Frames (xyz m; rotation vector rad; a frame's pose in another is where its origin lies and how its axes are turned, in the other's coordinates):
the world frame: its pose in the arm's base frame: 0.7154 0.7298 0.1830 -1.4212 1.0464 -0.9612
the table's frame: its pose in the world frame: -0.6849 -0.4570 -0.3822 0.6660 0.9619 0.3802
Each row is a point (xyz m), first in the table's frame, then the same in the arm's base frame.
Working: the table's frame: its pose in the arm's base frame: 0.1959 1.2943 0.6683 -0.1439 1.4068 -1.5508

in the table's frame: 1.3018 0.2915 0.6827
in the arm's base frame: 0.1626 -0.0446 -0.0041
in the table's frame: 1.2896 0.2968 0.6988
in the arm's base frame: 0.1822 -0.0461 0.0029
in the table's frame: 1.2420 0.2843 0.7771
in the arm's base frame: 0.2501 -0.0682 0.0617
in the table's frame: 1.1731 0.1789 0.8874
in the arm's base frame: 0.2966 -0.1132 0.2161
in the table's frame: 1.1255 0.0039 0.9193
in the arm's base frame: 0.2415 -0.1315 0.3909
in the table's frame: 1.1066 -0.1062 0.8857
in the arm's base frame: 0.1662 -0.1140 0.4782
